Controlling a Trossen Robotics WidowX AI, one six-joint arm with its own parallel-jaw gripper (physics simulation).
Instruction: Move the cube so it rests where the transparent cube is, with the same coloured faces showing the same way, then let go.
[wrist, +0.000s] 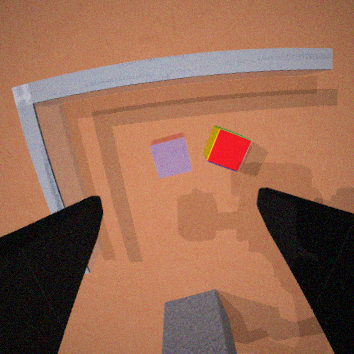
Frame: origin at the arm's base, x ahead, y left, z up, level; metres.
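Seen in the pictures: gripper, between the fingertips: (180, 200).
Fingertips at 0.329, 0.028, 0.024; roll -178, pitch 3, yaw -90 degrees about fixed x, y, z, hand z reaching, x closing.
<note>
Pixels of each thing's top centre, then the offset from my fingertips to it, as dx, dy, dz. "spot": a spot on its surface instead. Level surfaces: height alone.
- solid cube, centre of its top: (229, 150) -0.004, -0.057, -0.126
- transparent cube, centre of its top: (170, 158) -0.011, +0.008, -0.126
- pale grey-blue bar frame, a spot on its surface: (180, 65) spot: +0.081, -0.004, -0.106
- orange table, height of its surface: dz -0.166
The solid cube (229, 150) shows a bright red top face, a yellow face on its left side, and thin green and blue edges. The transparent cube (171, 157) is to its left, a small gap apart, with a pale purple top face and a reddish-orange face at its far side. The two are turned differently. My gripper (180, 200) is open and empty, its two black fingers wide apart at the left and right. Both cubes show beyond the fingertips, toward the upper middle of the wrist view.
A pale grey-blue bar frame (180, 65) runs along the far side of the cubes and down the left, raised above the orange table (165, 22). A grey block (196, 322) stands at the bottom middle, between the fingers in view. Shadows lie across the table.
</note>
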